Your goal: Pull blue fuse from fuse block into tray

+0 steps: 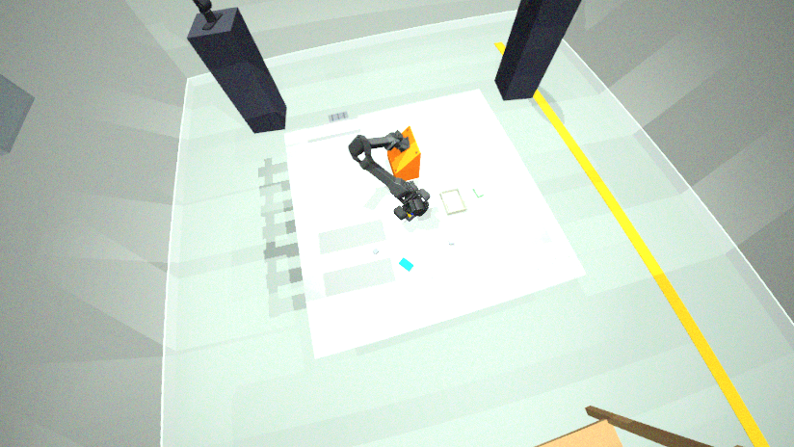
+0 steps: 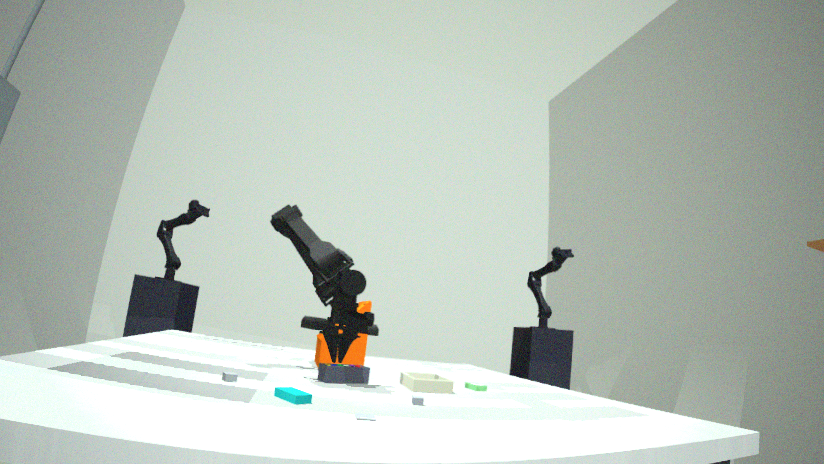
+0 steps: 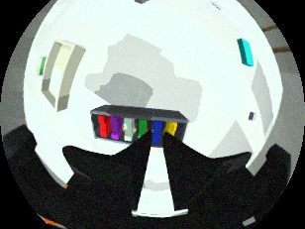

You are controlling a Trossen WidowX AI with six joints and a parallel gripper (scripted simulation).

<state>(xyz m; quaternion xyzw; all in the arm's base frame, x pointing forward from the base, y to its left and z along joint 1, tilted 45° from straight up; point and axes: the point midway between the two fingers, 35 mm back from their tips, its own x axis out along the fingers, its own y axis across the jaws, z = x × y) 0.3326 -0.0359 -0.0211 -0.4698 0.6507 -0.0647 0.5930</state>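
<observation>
Now: gripper tip 2 cm above the blue fuse. Also, from my gripper tip: beige tray (22 cm to the left, 5 cm behind, 4 cm below).
</observation>
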